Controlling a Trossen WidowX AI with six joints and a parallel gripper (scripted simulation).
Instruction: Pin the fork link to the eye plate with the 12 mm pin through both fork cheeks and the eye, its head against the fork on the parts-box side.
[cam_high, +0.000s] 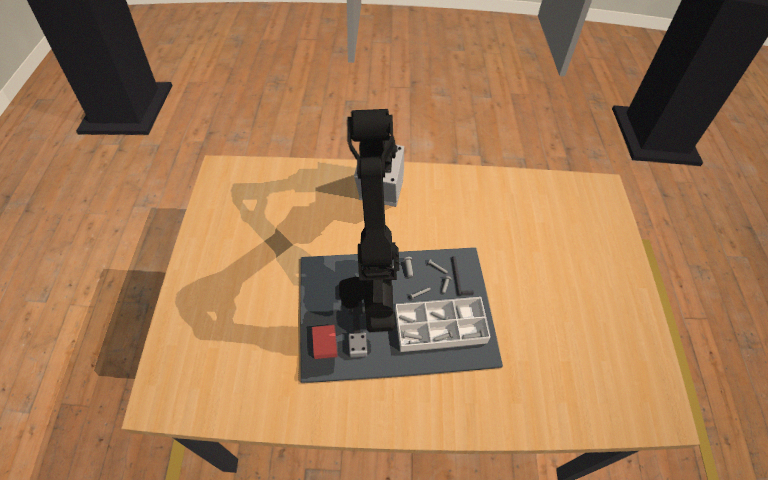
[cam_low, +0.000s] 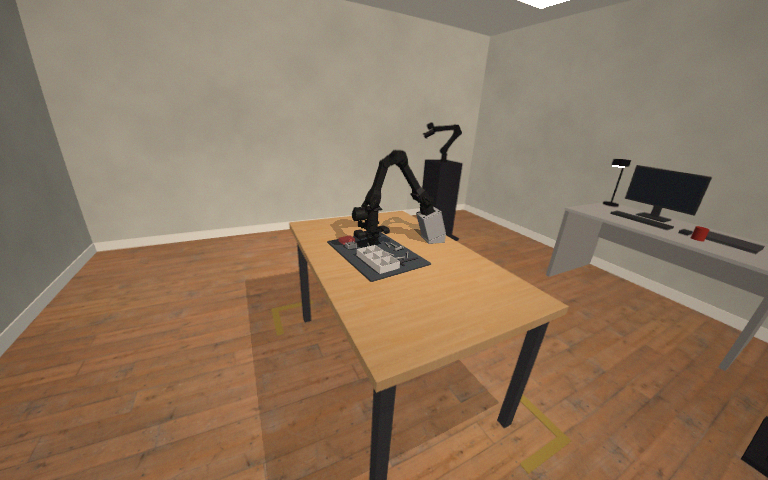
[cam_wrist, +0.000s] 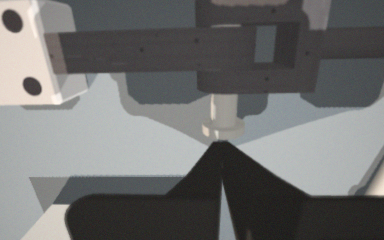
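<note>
Now: hand 40 mm to the left of the pale pin and 30 mm above it. From my hand the other things lie so: dark eye plate bar: 20 mm ahead, 50 mm to the right, 30 mm below; then light grey block: 100 mm ahead, 40 mm to the right, 20 mm below; then red block: 90 mm ahead, 120 mm to the right, 30 mm below.
</note>
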